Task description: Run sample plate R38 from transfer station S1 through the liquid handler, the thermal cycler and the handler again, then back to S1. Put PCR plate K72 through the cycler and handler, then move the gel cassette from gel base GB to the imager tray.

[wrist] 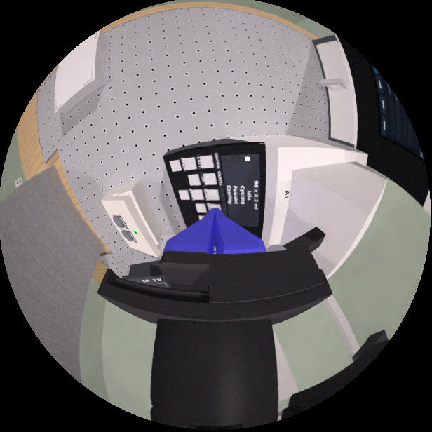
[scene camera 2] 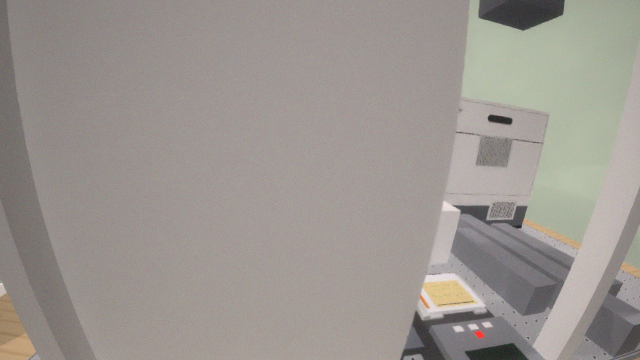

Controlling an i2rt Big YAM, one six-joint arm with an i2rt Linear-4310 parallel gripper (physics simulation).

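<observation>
My gripper (wrist: 214,213) is shut and empty, its blue fingertips together in the wrist view. They appear over the lower part of the thermal cycler's black front panel, which has white keys and a display (wrist: 243,192) reading "Idle", "Cycling", "Paused" and "Cooling". I cannot tell whether they touch it. The cycler's white body (wrist: 272,200), marked A1, lies to the right. In scene camera 2, a flat white holder with a yellow panel (scene camera 2: 450,293) lies beside a grey device (scene camera 2: 450,340) with a red square; I cannot tell whether it is the gel cassette. Plates R38 and K72 cannot be made out.
A large pale surface (scene camera 2: 240,175) blocks much of scene camera 2. A white cabinet (scene camera 2: 515,175) and grey blocks (scene camera 2: 520,280) stand behind. In the wrist view, a cream box (wrist: 145,215) with a green light stands left of the panel, and a black-framed screen (wrist: 400,107) at right.
</observation>
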